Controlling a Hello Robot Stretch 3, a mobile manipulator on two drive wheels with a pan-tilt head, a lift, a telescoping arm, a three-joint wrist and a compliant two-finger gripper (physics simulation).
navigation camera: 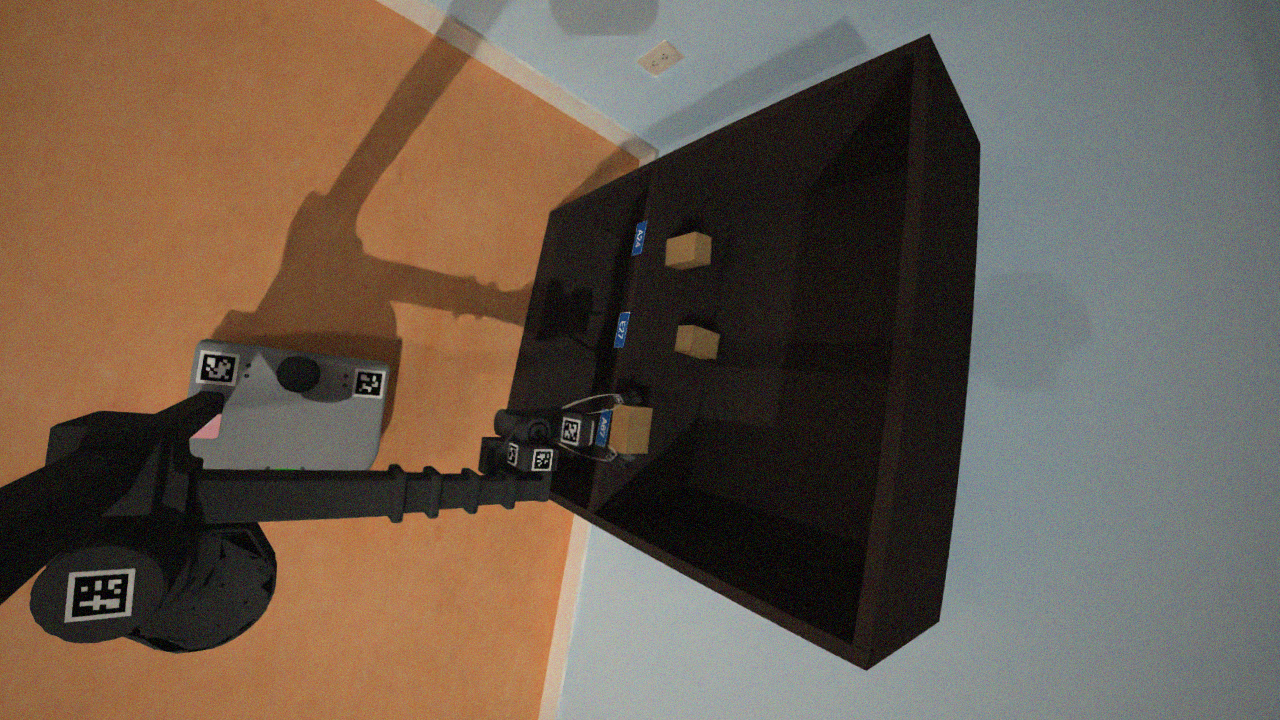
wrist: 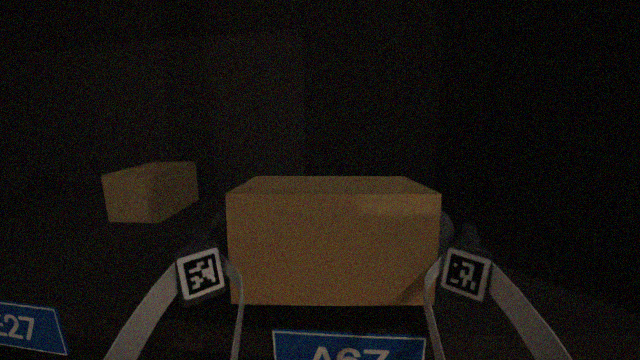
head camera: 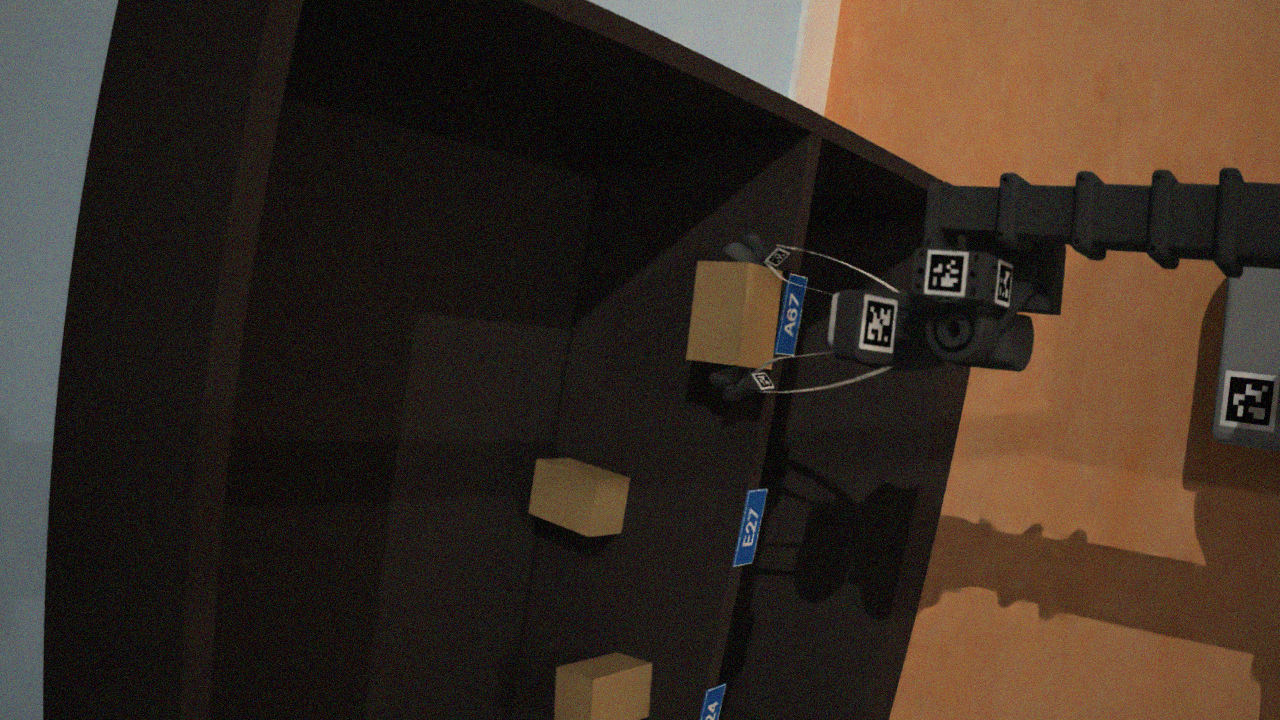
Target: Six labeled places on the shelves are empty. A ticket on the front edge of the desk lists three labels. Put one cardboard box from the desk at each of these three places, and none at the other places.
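Frame: origin at the robot's base, x left, y back, z up, level; metres.
Seen in the pictures: gripper, fingertip midpoint: [navigation camera: 636,428] [head camera: 720,314]; robot's base at its link origin: [navigation camera: 298,372].
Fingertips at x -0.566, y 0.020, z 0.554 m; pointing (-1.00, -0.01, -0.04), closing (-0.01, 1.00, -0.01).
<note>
Pixels of each thing's top centre, then the offset from my fingertips to it. "spot": a spot on its surface instead.
- cardboard box at its top centre: [head camera: 716,312] [navigation camera: 639,430] dx +0.021, dy +0.000, dz +0.036 m
- label A67 at a spot on its surface: [head camera: 791,315] [navigation camera: 603,427] spot: dx +0.043, dy +0.008, dz -0.054 m
- second box at its top centre: [head camera: 561,497] [navigation camera: 705,342] dx -0.163, dy -0.203, dz +0.012 m
- label E27 at a spot on its surface: [head camera: 750,528] [navigation camera: 621,329] spot: dx +0.027, dy -0.199, dz -0.054 m
- third box at its top centre: [head camera: 573,701] [navigation camera: 703,248] dx -0.080, dy -0.392, dz +0.052 m
- label A24 at a spot on its surface: [head camera: 712,702] [navigation camera: 638,246] spot: dx +0.013, dy -0.385, dz -0.052 m
My gripper [head camera: 735,316] [navigation camera: 630,424] [wrist: 330,231] is shut on a cardboard box [head camera: 720,308] [navigation camera: 633,431] [wrist: 332,255], a finger on each side. The held box is upright inside the shelf, just behind label A67 [head camera: 791,315] [navigation camera: 605,428] [wrist: 350,346]. I cannot tell if its underside touches the board. A second box [head camera: 580,497] [navigation camera: 696,342] [wrist: 150,193] stands turned behind label E27 [head camera: 750,528] [navigation camera: 622,330] [wrist: 31,326]. A third box [head camera: 604,689] [navigation camera: 688,250] stands behind label A24 [head camera: 712,702] [navigation camera: 639,238]. The desk and ticket do not show.
The dark shelf unit [head camera: 259,223] [navigation camera: 957,313] has a side wall close beside the held box and a top board above it. My arm [head camera: 1118,214] [navigation camera: 304,495] reaches in from the robot's base [navigation camera: 295,429]. A blue wall [navigation camera: 1118,358] stands behind the unit.
</note>
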